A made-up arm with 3 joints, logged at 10 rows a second.
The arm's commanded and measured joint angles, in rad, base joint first. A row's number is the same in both.
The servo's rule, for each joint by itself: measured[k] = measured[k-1] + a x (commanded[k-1-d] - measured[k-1]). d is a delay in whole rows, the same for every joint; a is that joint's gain. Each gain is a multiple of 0.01, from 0.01 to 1. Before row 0 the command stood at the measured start. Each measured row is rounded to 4 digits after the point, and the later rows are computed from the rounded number. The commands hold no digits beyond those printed.
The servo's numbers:
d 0
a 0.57 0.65 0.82
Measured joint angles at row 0: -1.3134 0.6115 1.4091
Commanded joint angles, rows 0 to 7: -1.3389 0.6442 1.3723; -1.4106 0.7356 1.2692; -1.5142 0.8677 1.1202; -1.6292 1.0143 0.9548; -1.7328 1.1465 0.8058; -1.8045 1.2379 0.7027; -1.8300 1.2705 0.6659; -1.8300 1.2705 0.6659
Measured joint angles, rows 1 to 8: -1.3279 0.6328 1.3789; -1.3750 0.6996 1.2889; -1.4543 0.8089 1.1506; -1.5540 0.9424 0.9900; -1.6559 1.0751 0.8390; -1.7406 1.1809 0.7272; -1.7916 1.2391 0.6769; -1.8135 1.2595 0.6679
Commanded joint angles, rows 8 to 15: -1.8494 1.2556 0.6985; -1.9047 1.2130 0.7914; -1.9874 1.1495 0.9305; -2.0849 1.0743 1.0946; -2.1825 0.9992 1.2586; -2.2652 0.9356 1.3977; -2.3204 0.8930 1.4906; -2.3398 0.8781 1.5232
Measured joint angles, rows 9 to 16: -1.8340 1.2570 0.6930; -1.8743 1.2284 0.7737; -1.9388 1.1771 0.9023; -2.0221 1.1103 1.0600; -2.1135 1.0381 1.2229; -2.2000 0.9715 1.3662; -2.2686 0.9205 1.4682; -2.3092 0.8929 1.5133
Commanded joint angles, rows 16 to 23: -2.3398 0.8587 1.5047; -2.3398 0.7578 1.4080; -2.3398 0.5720 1.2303; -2.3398 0.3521 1.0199; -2.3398 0.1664 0.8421; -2.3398 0.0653 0.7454; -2.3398 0.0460 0.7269; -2.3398 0.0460 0.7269
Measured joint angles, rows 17 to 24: -2.3266 0.8707 1.5062; -2.3341 0.7973 1.4257; -2.3373 0.6509 1.2655; -2.3387 0.4567 1.0641; -2.3393 0.2680 0.8821; -2.3396 0.1362 0.7700; -2.3397 0.0776 0.7347; -2.3398 0.0571 0.7283
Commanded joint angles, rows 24 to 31: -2.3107 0.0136 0.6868; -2.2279 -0.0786 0.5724; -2.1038 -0.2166 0.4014; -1.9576 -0.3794 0.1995; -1.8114 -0.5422 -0.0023; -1.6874 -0.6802 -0.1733; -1.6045 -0.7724 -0.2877; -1.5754 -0.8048 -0.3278
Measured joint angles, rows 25 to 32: -2.3232 0.0288 0.6943; -2.2689 -0.0410 0.5943; -2.1748 -0.1551 0.4361; -2.0510 -0.3009 0.2421; -1.9144 -0.4577 0.0417; -1.7850 -0.6023 -0.1346; -1.6821 -0.7129 -0.2601; -1.6213 -0.7726 -0.3156
